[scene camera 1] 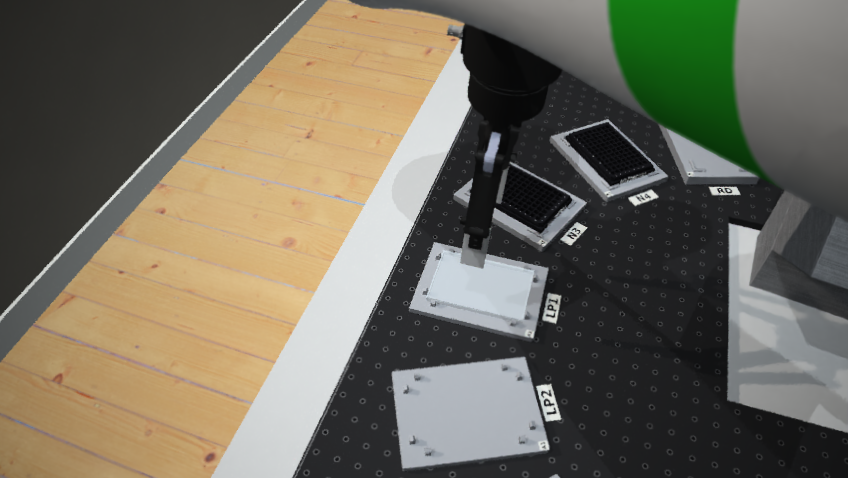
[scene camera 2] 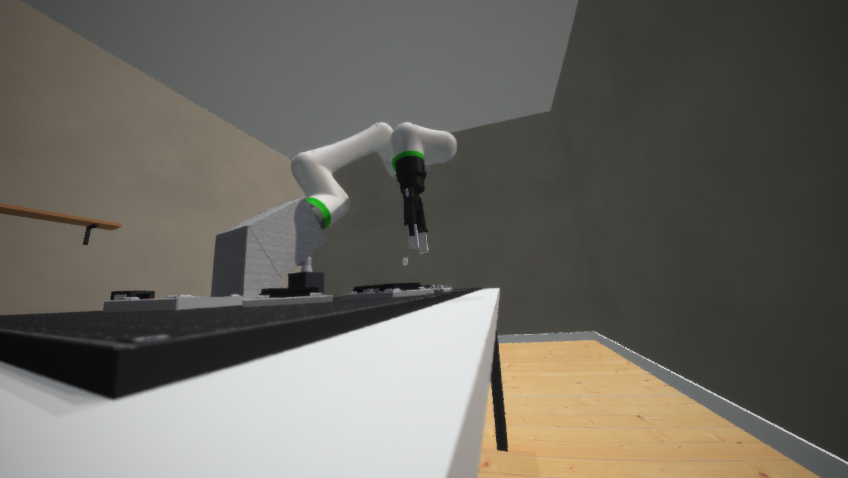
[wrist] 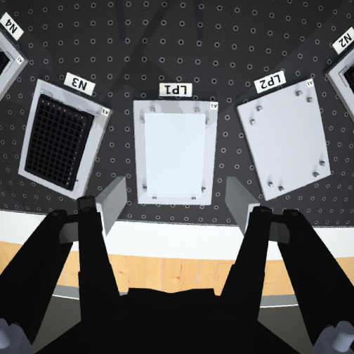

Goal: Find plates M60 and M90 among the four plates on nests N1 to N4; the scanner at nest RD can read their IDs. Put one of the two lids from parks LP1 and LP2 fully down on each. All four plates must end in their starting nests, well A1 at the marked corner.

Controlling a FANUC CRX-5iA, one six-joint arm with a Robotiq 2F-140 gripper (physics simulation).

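Places are measured from the arm's base along level axes (x right, y ahead, z up), in centimetres.
Pixels of known places: gripper, fingertip midpoint: point(scene camera 1: 482, 230) point(scene camera 2: 419, 250); arm's base, link origin: point(scene camera 2: 300, 223).
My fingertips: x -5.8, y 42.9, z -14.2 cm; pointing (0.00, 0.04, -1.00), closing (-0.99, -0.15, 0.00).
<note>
For each thing: its top centre in the pictures, then the offset to it from my fingertips. "*": a spot on its surface instead.
- park LP1, surface spot: point(scene camera 1: 539, 292) * dx +2.9, dy -8.0, dz -11.3 cm
- Park LP2, top centre: point(scene camera 1: 468, 405) dx -16.7, dy -5.5, dz -10.3 cm
- nest N3, top centre: point(scene camera 1: 520, 195) point(scene camera 2: 386, 289) dx +18.7, dy -0.1, dz -10.6 cm
- Scanner nest RD, top centre: point(scene camera 1: 709, 142) point(scene camera 2: 188, 295) dx +44.1, dy -25.0, dz -10.1 cm
My gripper point(scene camera 1: 475, 256) point(scene camera 2: 418, 242) point(wrist: 175, 189) is open and empty, high above the mat near park LP1 point(scene camera 1: 539, 292) point(wrist: 175, 106). A clear, pale lid point(scene camera 1: 483, 287) point(wrist: 175, 155) lies flat on LP1. Park LP2 point(scene camera 1: 469, 409) point(wrist: 285, 140) is bare, with its small pegs showing. A black plate point(scene camera 1: 534, 198) point(wrist: 59, 142) sits on nest N3 point(scene camera 1: 537, 238) point(wrist: 92, 155); the gripper partly covers it in scene camera 1. Another black plate point(scene camera 1: 610, 153) sits on nest N4 point(wrist: 14, 62). A corner of nest N2 point(wrist: 342, 75) shows with a dark plate. N1 cannot be made out; no plate ID is readable.
Scanner nest RD point(scene camera 1: 694, 160) is partly hidden by the arm. The grey robot pedestal point(scene camera 2: 231, 261) stands behind the nests. A white table edge point(scene camera 1: 332, 296) point(wrist: 175, 240) borders the perforated black mat. A wooden shelf point(scene camera 2: 53, 214) is on the wall.
</note>
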